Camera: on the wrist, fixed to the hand. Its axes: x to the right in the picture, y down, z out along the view.
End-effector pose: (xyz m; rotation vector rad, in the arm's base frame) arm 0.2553 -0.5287 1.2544 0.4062 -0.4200 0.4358
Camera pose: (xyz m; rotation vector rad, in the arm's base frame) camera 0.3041 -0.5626 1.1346 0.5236 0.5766 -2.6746
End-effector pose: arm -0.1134 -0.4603 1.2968 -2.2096 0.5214 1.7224
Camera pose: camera 0.0053 -0.4248 1.3473 -0.3526 -1.8259 -0.3906
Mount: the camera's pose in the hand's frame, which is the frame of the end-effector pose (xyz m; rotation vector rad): -0.0266 -0.0856 -0.0993 0.0397 0.0013 3.0591
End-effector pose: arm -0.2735 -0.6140 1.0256 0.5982 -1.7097 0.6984
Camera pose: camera -0.1404 -0.6012 1.0306 1.9031 0.7517 -1.5740
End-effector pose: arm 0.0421 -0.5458 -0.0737 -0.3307 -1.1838 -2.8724
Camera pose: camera 0.0412 -0.5559 -0.2071 -0.7857 0.1608 -0.0499
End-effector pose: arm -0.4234 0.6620 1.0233 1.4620 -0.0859 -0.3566
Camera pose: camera -0.4373 0.7588 0.9321 -0.0061 -1.8802 2.0386
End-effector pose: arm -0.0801 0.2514 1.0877 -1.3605 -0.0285 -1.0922
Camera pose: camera -0.2038 0.2048 1.1083 -0.0685 1.4191 1.4970
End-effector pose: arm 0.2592 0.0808 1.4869 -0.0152 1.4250 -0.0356
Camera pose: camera 0.1558 -0.0028 1.5015 2.0213 0.1036 2.2778
